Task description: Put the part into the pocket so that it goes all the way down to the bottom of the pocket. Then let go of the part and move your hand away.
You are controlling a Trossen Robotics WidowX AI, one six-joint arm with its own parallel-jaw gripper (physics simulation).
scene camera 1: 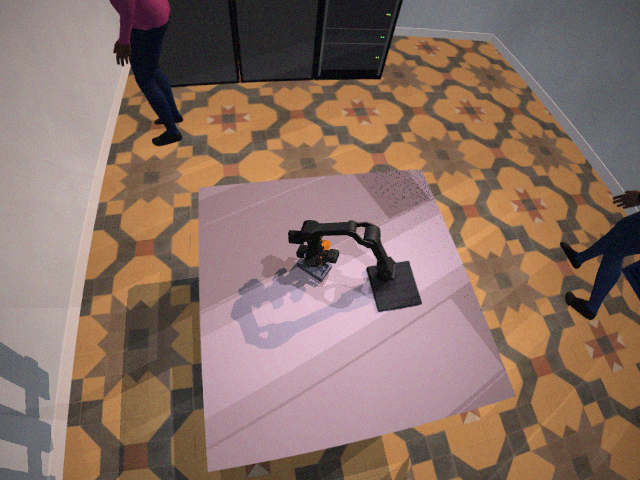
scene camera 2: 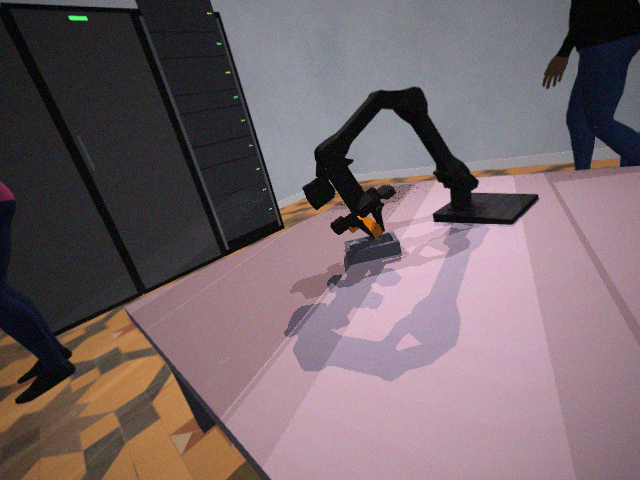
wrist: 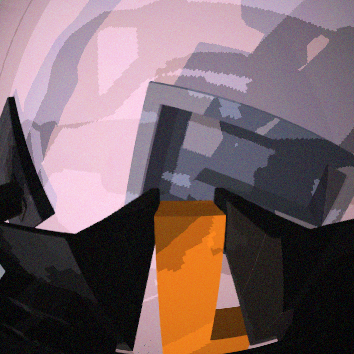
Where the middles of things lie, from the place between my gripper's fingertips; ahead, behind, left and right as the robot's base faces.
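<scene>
There is an orange part (wrist: 189,234) 2 cm above my hand, and that part is also 5 cm to the right of my hand and 3 cm behind it. The grey pocket block (wrist: 188,142) is 3 cm below my hand, 2 cm ahead of it and 2 cm to the right of it.
</scene>
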